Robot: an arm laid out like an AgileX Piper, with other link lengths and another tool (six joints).
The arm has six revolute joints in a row. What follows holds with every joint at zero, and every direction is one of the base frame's.
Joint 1 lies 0.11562 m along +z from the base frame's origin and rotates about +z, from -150.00 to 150.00 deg.
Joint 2 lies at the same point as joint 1 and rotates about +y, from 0.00 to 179.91 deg.
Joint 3 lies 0.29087 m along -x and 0.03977 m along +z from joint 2 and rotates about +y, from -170.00 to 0.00 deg.
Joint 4 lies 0.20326 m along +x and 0.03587 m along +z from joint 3 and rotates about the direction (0.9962, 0, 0.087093), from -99.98 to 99.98 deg.
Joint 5 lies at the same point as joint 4 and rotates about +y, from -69.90 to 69.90 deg.
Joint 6 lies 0.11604 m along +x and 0.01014 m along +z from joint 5 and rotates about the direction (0.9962, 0, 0.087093), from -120.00 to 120.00 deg.
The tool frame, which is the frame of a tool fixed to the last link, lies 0.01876 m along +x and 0.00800 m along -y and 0.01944 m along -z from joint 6; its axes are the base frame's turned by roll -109.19, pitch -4.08 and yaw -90.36 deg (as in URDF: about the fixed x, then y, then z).
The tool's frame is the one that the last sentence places.
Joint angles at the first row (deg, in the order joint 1, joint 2, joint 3, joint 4, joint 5, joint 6):
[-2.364 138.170 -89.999 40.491 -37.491 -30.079]
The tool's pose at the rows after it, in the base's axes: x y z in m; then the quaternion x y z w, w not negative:
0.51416 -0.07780 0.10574 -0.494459 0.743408 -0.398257 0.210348
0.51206 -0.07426 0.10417 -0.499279 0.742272 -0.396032 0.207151
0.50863 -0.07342 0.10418 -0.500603 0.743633 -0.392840 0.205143
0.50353 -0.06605 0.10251 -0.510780 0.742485 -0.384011 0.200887
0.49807 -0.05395 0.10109 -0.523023 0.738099 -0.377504 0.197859
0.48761 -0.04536 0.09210 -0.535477 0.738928 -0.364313 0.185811
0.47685 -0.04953 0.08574 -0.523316 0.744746 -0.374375 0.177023
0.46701 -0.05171 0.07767 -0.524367 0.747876 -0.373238 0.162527
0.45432 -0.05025 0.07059 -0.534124 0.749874 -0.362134 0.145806
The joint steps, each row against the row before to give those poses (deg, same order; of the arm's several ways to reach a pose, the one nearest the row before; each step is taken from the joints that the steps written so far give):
[0.241 -0.378 0.133 0.855 0.555 -0.268]
[0.408 -0.260 0.865 0.010 -0.108 -0.154]
[0.078 -0.623 1.175 0.000 -0.025 0.208]
[0.759 -0.916 1.916 0.001 0.406 0.000]
[1.414 -0.950 2.186 0.001 -0.214 -0.002]
[1.062 -0.682 3.378 0.092 -0.280 0.305]
[0.103 -0.149 3.464 -0.002 -3.987 1.336]
[0.002 -0.074 2.804 0.002 -1.574 0.264]
[0.251 -0.817 3.467 -0.002 -0.123 0.000]

